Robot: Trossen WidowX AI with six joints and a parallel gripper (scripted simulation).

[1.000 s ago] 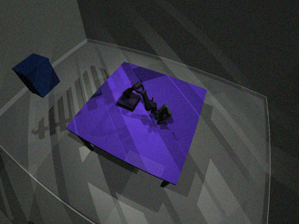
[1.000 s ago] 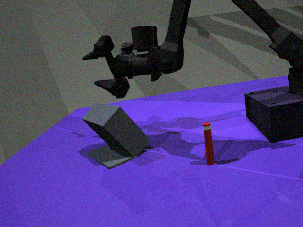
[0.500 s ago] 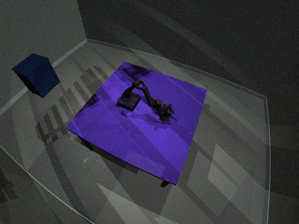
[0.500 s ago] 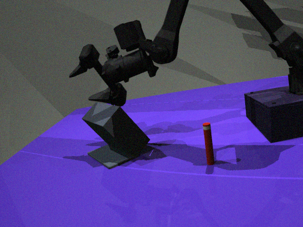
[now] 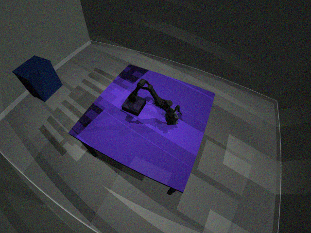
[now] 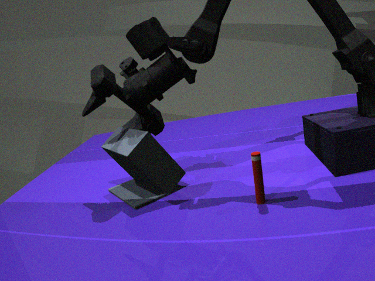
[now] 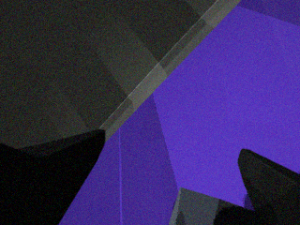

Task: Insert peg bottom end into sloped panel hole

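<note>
Now: the red peg 290 mm behind my gripper tip, 150 mm to the left of it and 70 mm below it. Also, from my gripper tip: grey sloped panel: 90 mm behind, 70 mm below, 40 mm to the left; then grey foot plate: 130 mm below, 70 mm behind, 50 mm to the left.
</note>
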